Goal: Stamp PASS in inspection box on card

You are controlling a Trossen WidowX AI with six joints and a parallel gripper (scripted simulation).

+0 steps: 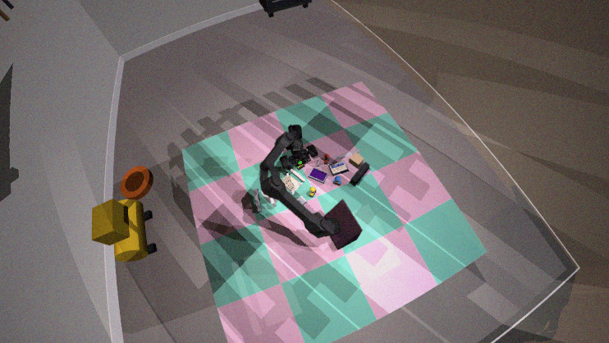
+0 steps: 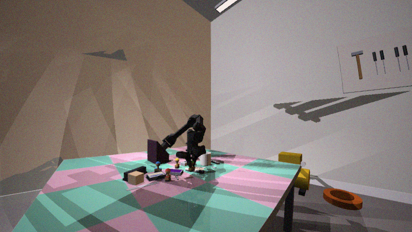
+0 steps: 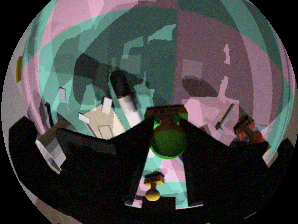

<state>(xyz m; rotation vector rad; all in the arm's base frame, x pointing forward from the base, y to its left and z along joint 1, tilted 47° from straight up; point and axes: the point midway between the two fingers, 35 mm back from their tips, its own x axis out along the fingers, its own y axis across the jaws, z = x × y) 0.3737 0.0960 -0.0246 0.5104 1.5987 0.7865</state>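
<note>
My gripper tip is 40 mm to the right of the black-and-white marker, 30 mm above it and 10 mm past it. The rest, counted from my gripper tip: ink pad 80 mm to the right, 70 mm behind, 40 mm below; then green-knobbed stamp right at my gripper tip; then white card 80 mm to the left, 70 mm behind, 40 mm below.
</note>
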